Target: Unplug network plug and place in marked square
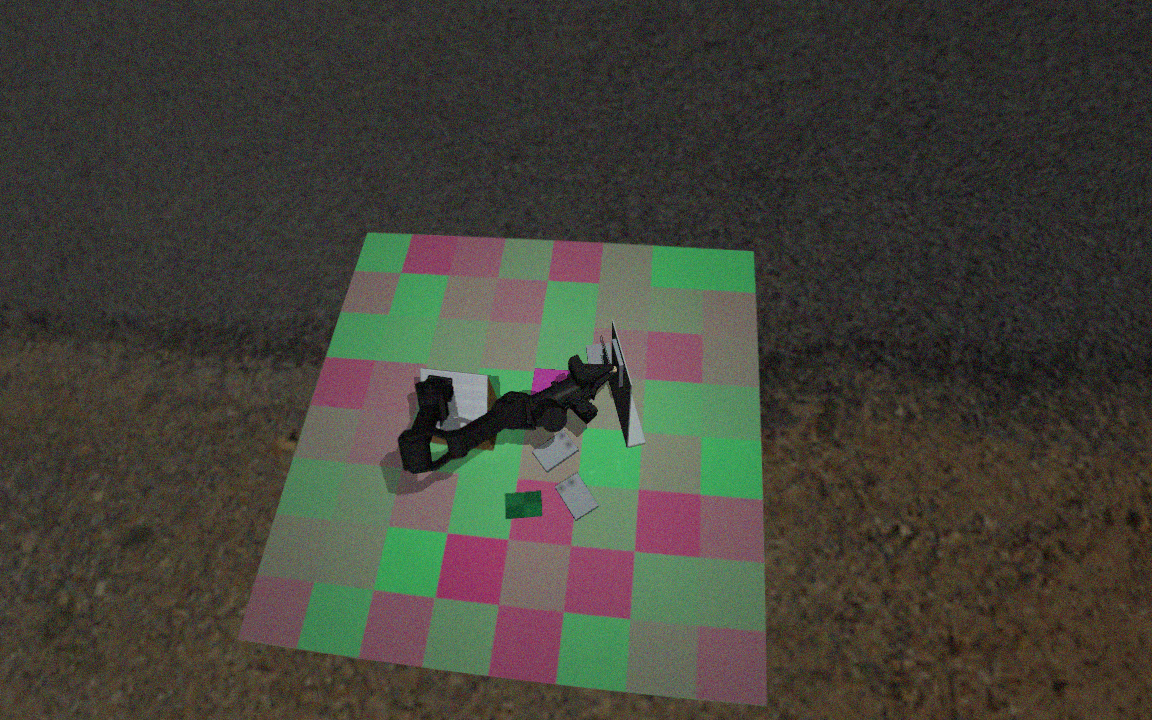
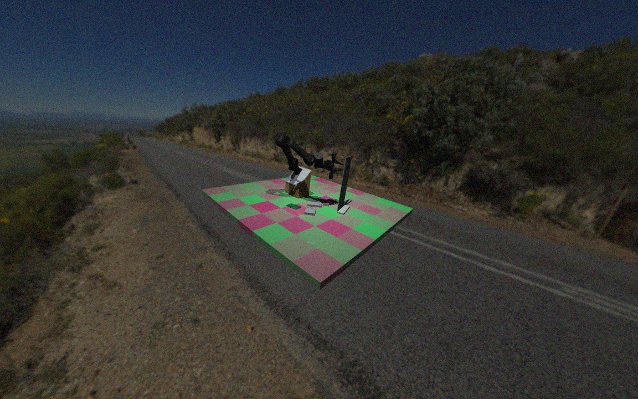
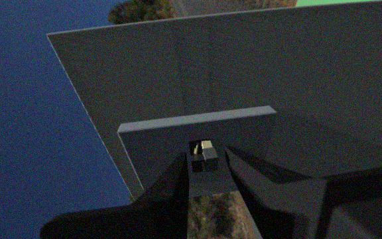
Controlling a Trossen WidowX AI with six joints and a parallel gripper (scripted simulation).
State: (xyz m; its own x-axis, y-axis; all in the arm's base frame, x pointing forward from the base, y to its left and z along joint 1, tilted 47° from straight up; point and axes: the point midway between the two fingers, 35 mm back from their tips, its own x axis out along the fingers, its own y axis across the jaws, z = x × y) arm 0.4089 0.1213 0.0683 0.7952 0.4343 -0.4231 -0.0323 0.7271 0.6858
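Right now my gripper tip is 20 mm short of the upright grey panel, 10 mm to the right of it and 130 mm above it. Also, from my gripper tip: dark green flat piece: 200 mm behind, 270 mm to the right, 320 mm below.
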